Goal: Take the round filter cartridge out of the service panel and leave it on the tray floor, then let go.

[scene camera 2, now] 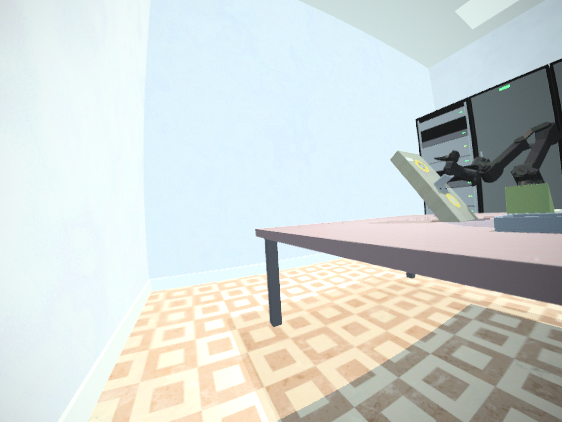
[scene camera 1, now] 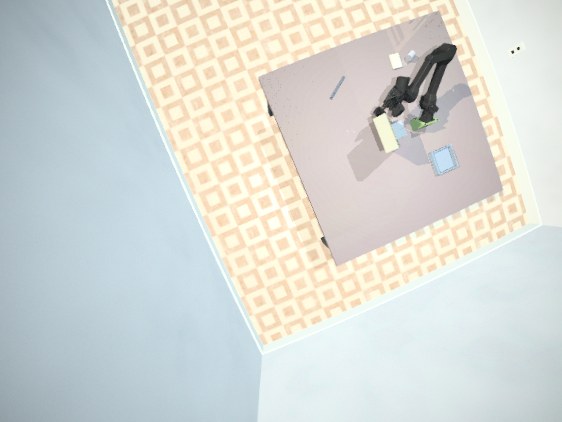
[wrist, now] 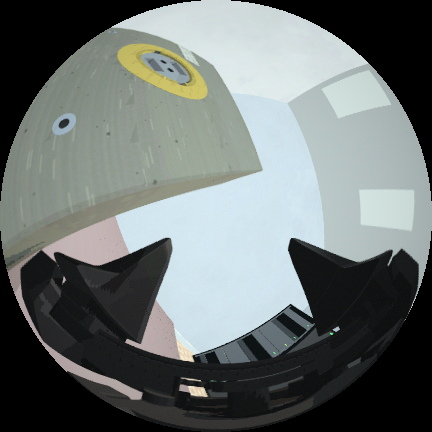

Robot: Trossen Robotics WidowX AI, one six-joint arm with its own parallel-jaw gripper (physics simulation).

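Note:
The service panel (scene camera 1: 385, 133) (scene camera 2: 425, 186) (wrist: 150, 125) is a grey-green slab leaning at a tilt on the table, with yellow rings on its face. In the wrist view, a round grey part, which looks like the filter cartridge (wrist: 166, 68), sits inside a yellow ring at the upper left. A blue-grey piece (scene camera 2: 442, 183) stands out from the panel's face between two rings. My gripper (scene camera 1: 379, 111) (scene camera 2: 441, 167) (wrist: 232, 244) is open and empty, beside the panel's end; its fingers frame wall. The light blue square tray (scene camera 1: 444, 160) (scene camera 2: 530, 224) lies apart from the panel.
The arm's base stands by a green block (scene camera 1: 417, 124) (scene camera 2: 527, 199) between panel and tray. A white block (scene camera 1: 395, 61), a grey cylinder (scene camera 1: 411, 55) and a thin blue-grey bar (scene camera 1: 337, 88) lie on the table (scene camera 1: 370, 210) (scene camera 2: 360, 237). Dark racks (scene camera 2: 510, 140) stand behind.

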